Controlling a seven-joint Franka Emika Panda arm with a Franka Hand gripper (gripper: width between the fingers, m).
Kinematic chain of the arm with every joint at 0, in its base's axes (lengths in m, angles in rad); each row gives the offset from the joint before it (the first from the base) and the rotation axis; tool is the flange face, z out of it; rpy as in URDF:
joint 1: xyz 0 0 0.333 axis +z
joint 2: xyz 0 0 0 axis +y
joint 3: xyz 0 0 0.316 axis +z
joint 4: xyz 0.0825 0 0 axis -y
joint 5: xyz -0.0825 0 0.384 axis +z
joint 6: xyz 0 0 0 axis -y
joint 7: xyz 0.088 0 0 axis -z
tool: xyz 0 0 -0.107 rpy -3.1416 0 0
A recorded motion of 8 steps. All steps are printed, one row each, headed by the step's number.
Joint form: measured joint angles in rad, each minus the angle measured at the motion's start. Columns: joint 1, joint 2, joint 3, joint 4, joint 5, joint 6, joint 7.
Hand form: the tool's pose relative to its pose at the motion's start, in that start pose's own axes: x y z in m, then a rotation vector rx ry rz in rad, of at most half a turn. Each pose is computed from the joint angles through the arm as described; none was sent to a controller.
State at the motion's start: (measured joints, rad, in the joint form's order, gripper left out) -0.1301 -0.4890 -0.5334 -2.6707 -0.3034 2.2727 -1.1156
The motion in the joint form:
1: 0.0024 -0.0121 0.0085 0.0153 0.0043 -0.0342 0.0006
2: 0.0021 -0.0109 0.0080 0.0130 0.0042 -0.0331 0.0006
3: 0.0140 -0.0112 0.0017 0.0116 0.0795 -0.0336 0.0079
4: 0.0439 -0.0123 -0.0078 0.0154 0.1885 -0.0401 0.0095
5: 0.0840 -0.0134 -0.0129 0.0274 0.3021 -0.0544 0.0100
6: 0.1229 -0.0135 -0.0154 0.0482 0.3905 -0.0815 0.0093
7: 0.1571 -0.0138 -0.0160 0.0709 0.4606 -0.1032 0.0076
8: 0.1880 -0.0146 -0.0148 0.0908 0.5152 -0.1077 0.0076
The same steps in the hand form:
1: 0.0018 0.0003 -0.0082 0.0064 -0.0025 -0.0031
2: 0.0017 -0.0002 -0.0069 0.0086 -0.0033 -0.0029
3: 0.0059 -0.0022 -0.0058 0.0387 0.0513 0.0448
4: 0.0165 -0.0049 -0.0066 0.0840 0.1300 0.0934
5: 0.0325 -0.0078 -0.0109 0.1330 0.2098 0.1288
6: 0.0483 -0.0099 -0.0181 0.1790 0.2693 0.1436
7: 0.0629 -0.0111 -0.0269 0.2121 0.3194 0.1477
8: 0.0766 -0.0114 -0.0363 0.2265 0.3640 0.1476

